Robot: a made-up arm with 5 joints.
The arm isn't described. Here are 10 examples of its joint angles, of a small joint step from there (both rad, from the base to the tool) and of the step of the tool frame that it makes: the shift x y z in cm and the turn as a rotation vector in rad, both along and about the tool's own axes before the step.
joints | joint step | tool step
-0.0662 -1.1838 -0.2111 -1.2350 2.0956 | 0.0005 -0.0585 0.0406 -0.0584 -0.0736 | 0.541 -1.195 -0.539 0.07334 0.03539 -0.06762
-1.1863 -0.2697 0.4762 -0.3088 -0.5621 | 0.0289 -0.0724 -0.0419 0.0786 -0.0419 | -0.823 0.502 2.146 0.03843 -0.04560 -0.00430
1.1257 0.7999 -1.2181 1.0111 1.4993 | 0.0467 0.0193 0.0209 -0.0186 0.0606 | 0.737 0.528 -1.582 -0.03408 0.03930 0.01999
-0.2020 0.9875 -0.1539 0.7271 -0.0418 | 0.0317 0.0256 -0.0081 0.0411 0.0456 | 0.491 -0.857 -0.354 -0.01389 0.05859 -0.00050
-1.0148 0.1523 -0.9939 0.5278 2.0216 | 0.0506 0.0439 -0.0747 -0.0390 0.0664 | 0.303 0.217 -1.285 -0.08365 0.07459 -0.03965
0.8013 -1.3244 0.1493 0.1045 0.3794 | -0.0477 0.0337 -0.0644 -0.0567 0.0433 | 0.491 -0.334 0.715 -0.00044 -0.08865 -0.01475
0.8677 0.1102 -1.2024 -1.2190 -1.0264 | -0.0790 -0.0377 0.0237 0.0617 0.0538 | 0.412 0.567 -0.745 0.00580 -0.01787 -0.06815
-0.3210 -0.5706 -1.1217 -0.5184 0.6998 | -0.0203 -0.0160 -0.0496 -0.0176 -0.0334 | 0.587 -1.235 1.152 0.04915 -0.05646 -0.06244
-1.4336 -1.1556 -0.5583 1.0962 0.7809 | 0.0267 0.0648 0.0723 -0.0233 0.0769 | 2.783 0.938 -0.696 -0.09102 0.09425 0.06773
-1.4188 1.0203 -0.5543 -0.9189 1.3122 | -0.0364 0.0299 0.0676 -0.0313 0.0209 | -1.517 2.162 0.828 -0.00605 -0.01597 0.07233
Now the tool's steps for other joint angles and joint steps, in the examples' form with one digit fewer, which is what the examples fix.
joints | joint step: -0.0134 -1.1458 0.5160 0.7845 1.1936 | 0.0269 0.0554 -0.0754 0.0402 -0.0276
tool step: -0.11 -0.92 0.14 0.0320 0.0322 0.0086
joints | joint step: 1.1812 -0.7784 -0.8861 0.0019 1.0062 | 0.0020 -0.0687 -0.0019 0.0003 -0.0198
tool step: -0.61 -1.96 1.27 0.0178 -0.0384 -0.0589
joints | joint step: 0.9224 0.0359 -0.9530 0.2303 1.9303 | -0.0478 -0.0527 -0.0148 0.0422 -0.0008
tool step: -0.82 -1.89 0.23 0.0316 -0.0254 -0.0365
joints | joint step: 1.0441 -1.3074 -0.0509 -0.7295 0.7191 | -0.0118 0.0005 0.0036 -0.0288 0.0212
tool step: 0.00 -0.04 -0.08 -0.0110 -0.0144 -0.0209
